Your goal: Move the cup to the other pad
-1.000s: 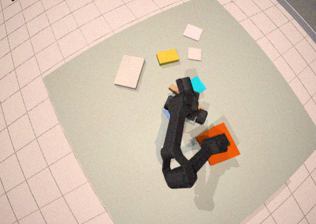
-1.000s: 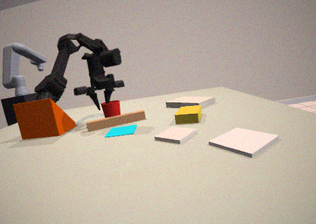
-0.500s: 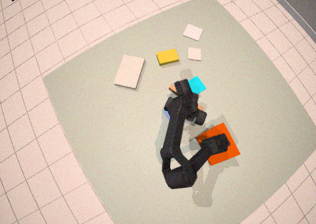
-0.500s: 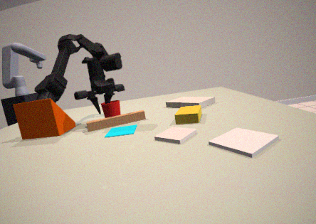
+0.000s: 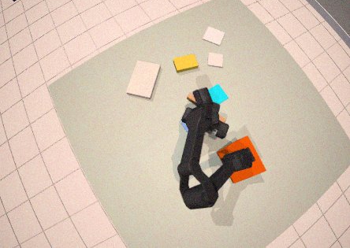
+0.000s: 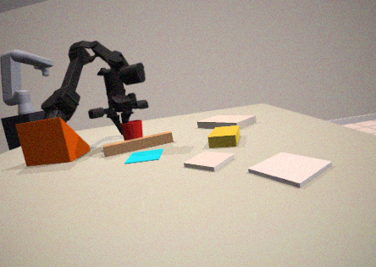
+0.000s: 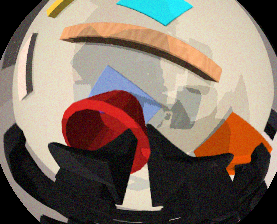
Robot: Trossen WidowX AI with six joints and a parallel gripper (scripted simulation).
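Now: the cyan pad 150 mm to the right of my gripper tip, 110 mm ahead of it and 50 mm below it. The rest, counted from my gripper tip: red cup: 30 mm ahead, 20 mm to the left; then brown bar: 70 mm ahead, 60 mm to the right, 30 mm below; then yellow block: 320 mm ahead, 90 mm to the right, 20 mm below.
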